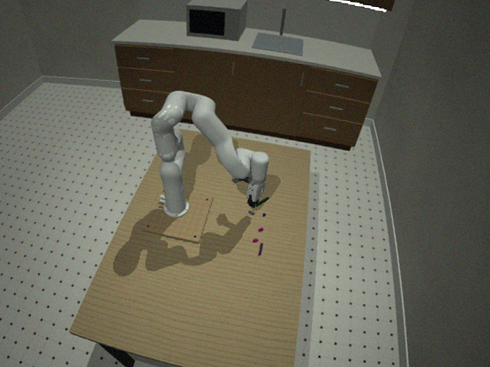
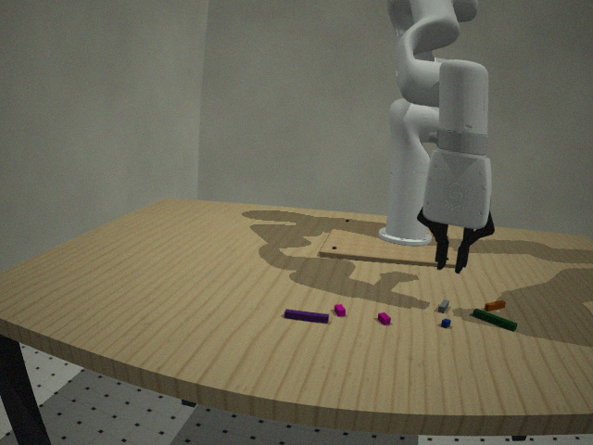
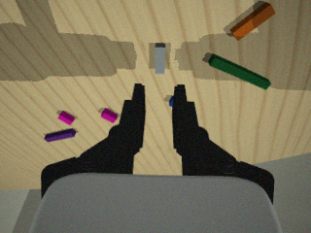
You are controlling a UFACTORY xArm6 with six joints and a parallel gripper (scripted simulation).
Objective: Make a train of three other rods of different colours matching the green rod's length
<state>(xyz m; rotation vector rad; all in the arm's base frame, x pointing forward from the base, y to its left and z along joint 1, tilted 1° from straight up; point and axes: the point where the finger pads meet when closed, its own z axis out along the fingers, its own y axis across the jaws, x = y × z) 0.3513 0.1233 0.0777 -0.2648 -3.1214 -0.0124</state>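
Right now the grey rod is 8 cm below my hand. From my hand the other things lie so: green rod (2 cm ahead, 9 cm to the left, 8 cm below); then blue rod (6 cm ahead, 1 cm to the left, 8 cm below); then orange rod (3 cm behind, 9 cm to the left, 8 cm below).
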